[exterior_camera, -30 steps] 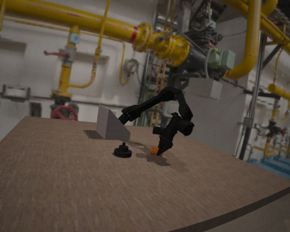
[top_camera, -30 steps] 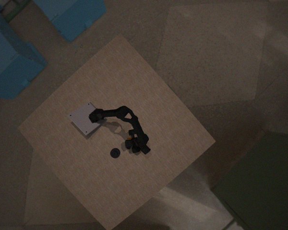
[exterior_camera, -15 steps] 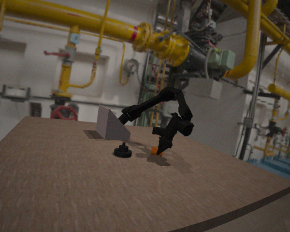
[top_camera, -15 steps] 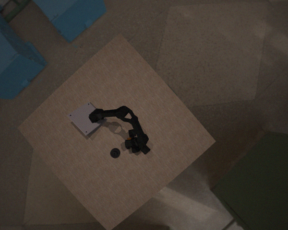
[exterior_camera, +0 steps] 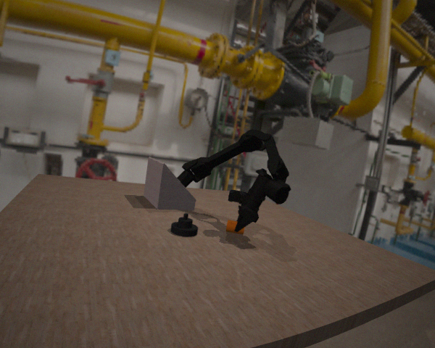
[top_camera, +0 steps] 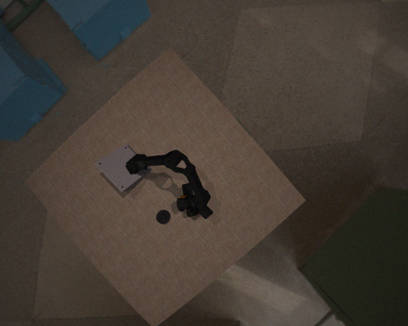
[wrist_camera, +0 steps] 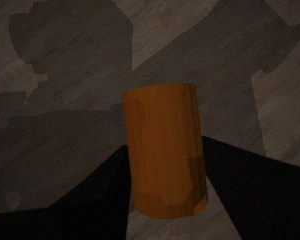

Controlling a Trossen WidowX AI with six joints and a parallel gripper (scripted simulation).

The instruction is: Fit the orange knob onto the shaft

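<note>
Now: gripper tip 10 mm short of the dark round pedestal, 190 mm to the left of it and 20 mm below it. From my gripper tip the other things lie so: orange knob (10 mm above).
</note>
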